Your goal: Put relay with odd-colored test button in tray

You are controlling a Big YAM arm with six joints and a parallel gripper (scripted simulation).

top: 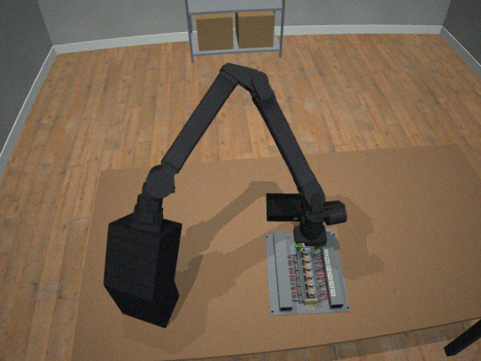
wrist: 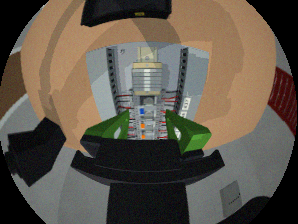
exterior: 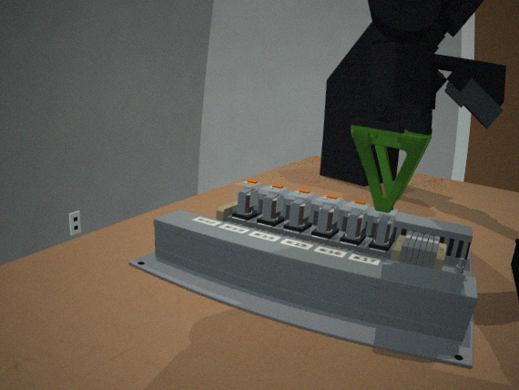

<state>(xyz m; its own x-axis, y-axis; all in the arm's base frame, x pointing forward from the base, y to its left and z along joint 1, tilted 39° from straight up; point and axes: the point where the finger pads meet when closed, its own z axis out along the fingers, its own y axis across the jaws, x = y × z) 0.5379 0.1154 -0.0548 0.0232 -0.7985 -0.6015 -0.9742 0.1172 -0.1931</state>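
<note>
The relay is 30 mm below my hand. Round my hand: black tray 50 mm behind, 220 mm to the left, 60 mm below.
</note>
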